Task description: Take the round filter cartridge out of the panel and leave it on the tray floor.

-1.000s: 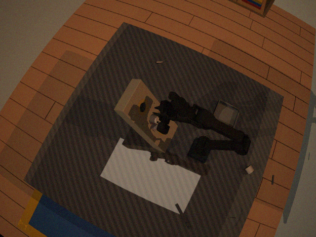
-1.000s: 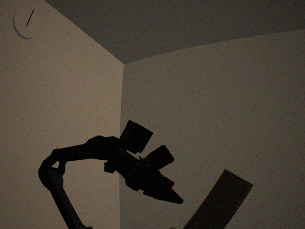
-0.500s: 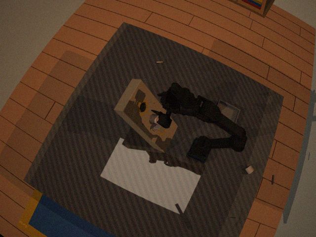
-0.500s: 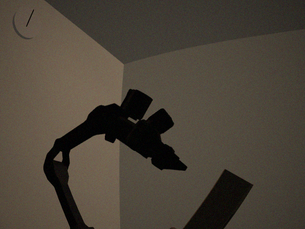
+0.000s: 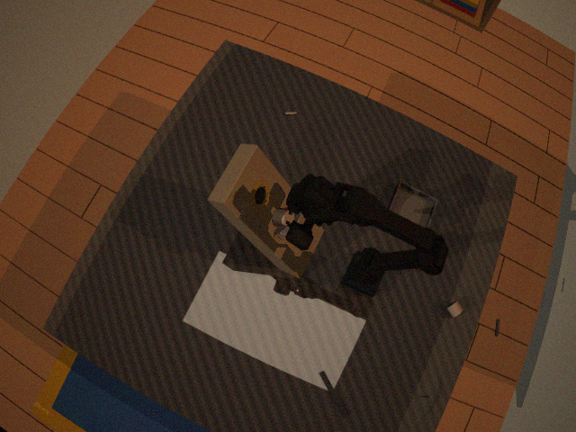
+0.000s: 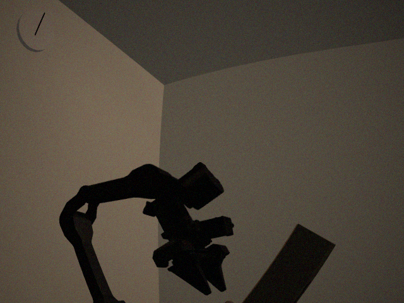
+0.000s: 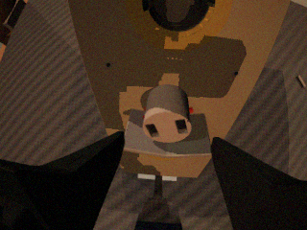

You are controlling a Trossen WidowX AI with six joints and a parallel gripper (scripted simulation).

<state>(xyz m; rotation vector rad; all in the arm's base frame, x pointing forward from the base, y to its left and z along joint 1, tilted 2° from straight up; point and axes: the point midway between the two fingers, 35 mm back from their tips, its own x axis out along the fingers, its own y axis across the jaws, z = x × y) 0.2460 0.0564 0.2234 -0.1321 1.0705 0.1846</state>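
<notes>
Right now the round cartridge is 40 mm below my gripper tip and 20 mm ahead of it. From my gripper tip the other things lie so: grey flap 80 mm below, 10 mm ahead; then tan service panel 70 mm ahead, 60 mm below, 10 mm to the left; then grey tray 340 mm to the right, 260 mm behind, 240 mm below.
</notes>
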